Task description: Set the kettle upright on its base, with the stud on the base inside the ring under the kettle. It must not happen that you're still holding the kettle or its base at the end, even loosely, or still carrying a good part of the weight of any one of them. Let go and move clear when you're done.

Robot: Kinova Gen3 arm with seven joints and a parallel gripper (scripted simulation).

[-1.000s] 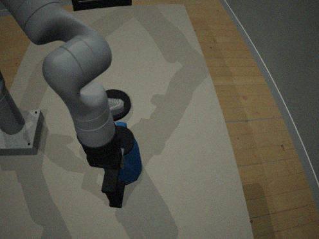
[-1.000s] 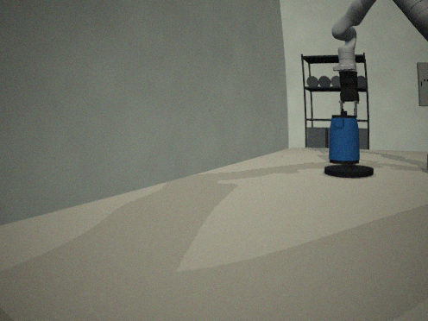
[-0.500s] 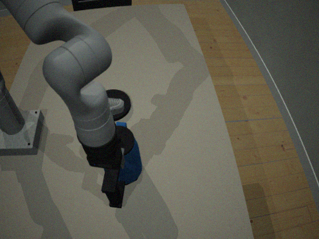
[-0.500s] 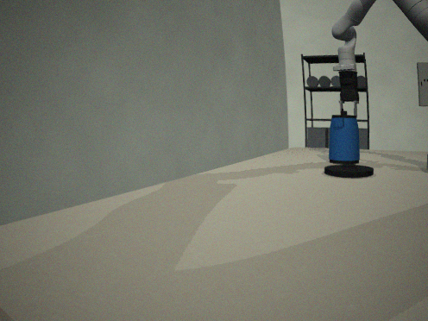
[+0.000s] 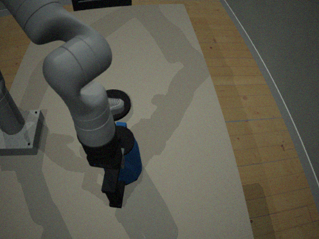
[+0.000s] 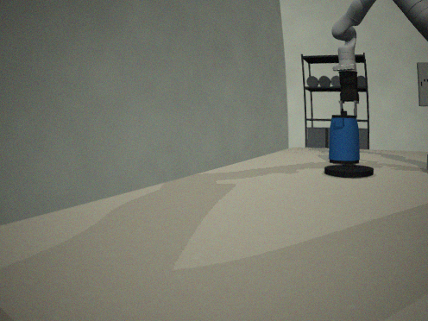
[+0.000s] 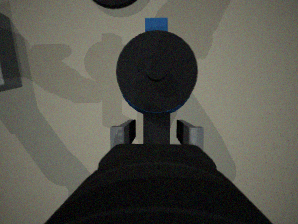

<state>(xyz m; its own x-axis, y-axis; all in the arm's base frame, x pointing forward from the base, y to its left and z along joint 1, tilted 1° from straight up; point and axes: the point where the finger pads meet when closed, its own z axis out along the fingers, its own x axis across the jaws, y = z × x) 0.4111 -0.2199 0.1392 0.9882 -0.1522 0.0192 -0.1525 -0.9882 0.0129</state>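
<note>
The blue kettle lies 90 mm below my hand, 30 mm to the left of it and 10 mm ahead of it. Also, from my hand: base: 330 mm to the left, 170 mm below, 40 mm behind.
</note>
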